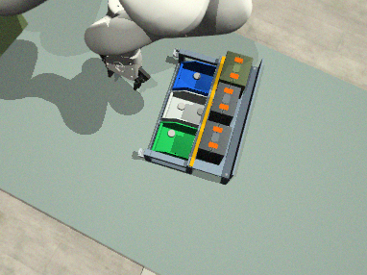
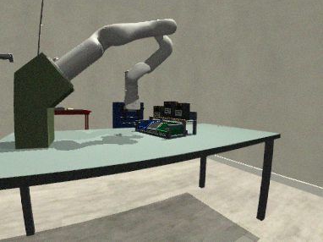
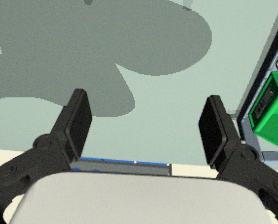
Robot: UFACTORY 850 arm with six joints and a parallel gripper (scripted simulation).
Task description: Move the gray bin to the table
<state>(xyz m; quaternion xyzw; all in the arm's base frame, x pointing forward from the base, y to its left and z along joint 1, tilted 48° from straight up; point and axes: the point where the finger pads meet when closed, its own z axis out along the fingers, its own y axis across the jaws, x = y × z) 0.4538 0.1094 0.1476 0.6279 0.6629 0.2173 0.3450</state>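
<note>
My gripper is now 22 cm short of the gray open bin, 7 cm to the right of it and 7 cm above it. Round my hand: yellow rail: 26 cm ahead, 9 cm to the left, 1 cm below; then blue bin: 17 cm ahead, 18 cm to the left, 7 cm below; then green bin: 26 cm ahead, 3 cm to the right, 7 cm below.
</note>
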